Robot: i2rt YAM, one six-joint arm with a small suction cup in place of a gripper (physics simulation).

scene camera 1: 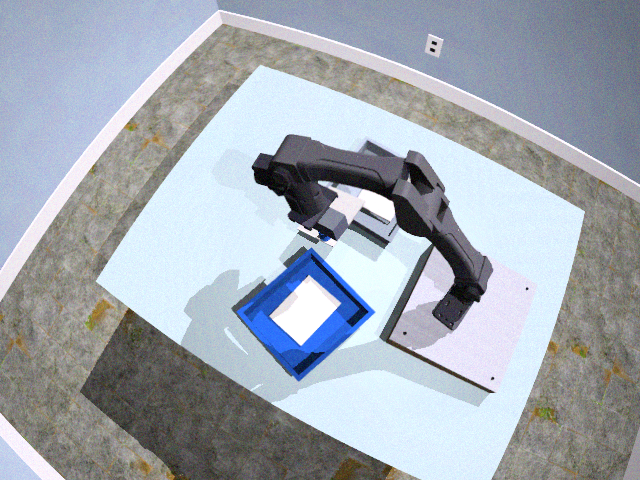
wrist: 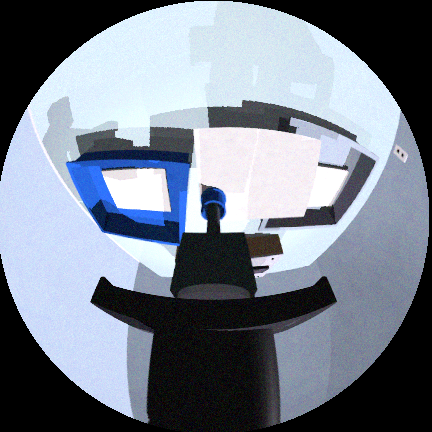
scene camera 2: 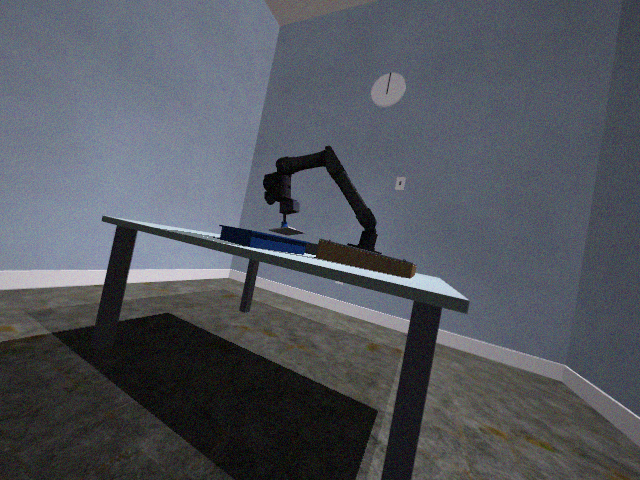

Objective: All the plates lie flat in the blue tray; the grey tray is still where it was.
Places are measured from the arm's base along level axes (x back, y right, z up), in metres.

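Pixels of known places: end effector, tool point: (scene camera 1: 326, 238) (wrist: 213, 194) (scene camera 2: 284, 230); arm's base, origin of the base link: (scene camera 1: 464, 291) (scene camera 2: 365, 250).
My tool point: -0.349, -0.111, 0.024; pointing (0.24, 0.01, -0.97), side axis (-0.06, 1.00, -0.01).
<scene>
Ahead of a thing's pixels: the offset from my tool point to its middle, as dx, dy, dz.
My gripper, a suction cup (scene camera 1: 324, 236) (scene camera 2: 284, 224) (wrist: 214, 202) with a blue lip, is shut on a white plate @[-0.031, +0.055, +0.000] (scene camera 1: 349, 202) (scene camera 2: 290, 231) (wrist: 285, 175), near one corner of it. The plate hangs roughly level above the table, between the two trays, partly hidden by the arm in scene camera 1. A white plate @[+0.059, -0.159, -0.078] (scene camera 1: 305, 312) (wrist: 137, 191) lies flat in the blue tray @[+0.071, -0.170, -0.059] (scene camera 1: 292, 351) (scene camera 2: 276, 242) (wrist: 183, 200). Another white plate @[+0.017, +0.230, -0.072] (scene camera 1: 378, 205) (wrist: 329, 185) lies in the grey tray @[-0.001, +0.215, -0.059] (scene camera 1: 369, 222) (wrist: 354, 182), which the arm and held plate partly cover.
The arm stands on a thick pale board (scene camera 1: 465, 356) (scene camera 2: 361, 258) (wrist: 265, 245) with brown sides, to the right of the blue tray in scene camera 1. The arm's upper links pass over the grey tray. Both trays have raised walls.
</scene>
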